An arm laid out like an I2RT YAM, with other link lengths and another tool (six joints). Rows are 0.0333 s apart.
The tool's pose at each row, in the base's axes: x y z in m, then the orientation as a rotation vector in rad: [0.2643 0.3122 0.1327 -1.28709 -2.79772 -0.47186]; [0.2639 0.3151 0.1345 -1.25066 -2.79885 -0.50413]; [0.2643 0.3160 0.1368 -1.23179 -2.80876 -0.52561]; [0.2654 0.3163 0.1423 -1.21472 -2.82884 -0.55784]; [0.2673 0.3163 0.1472 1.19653 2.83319 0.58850]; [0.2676 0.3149 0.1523 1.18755 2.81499 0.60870]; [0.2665 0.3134 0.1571 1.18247 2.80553 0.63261]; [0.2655 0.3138 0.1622 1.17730 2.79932 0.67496]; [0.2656 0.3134 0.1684 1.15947 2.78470 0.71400]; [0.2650 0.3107 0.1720 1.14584 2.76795 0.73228]
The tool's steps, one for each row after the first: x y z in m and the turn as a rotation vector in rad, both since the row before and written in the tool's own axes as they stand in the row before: [0.0027 0.0019 -0.0009 -0.01464 0.01994 -0.02031]; [0.0007 0.0015 -0.0019 -0.01316 0.00299 -0.01452]; [0.0003 0.0026 -0.0050 -0.02295 -0.00543 -0.01809]; [-0.0006 0.0029 -0.0043 -0.02612 -0.01126 -0.01583]; [-0.0005 0.0011 -0.0052 -0.02006 -0.00846 -0.00368]; [0.0003 0.0000 -0.0051 -0.01728 0.00131 -0.00154]; [0.0016 0.0015 -0.0047 -0.02492 0.01216 -0.00077]; [0.0005 0.0023 -0.0057 -0.02905 0.00197 -0.00878]; [-0.0009 -0.0005 -0.0044 -0.01918 -0.00780 -0.00723]
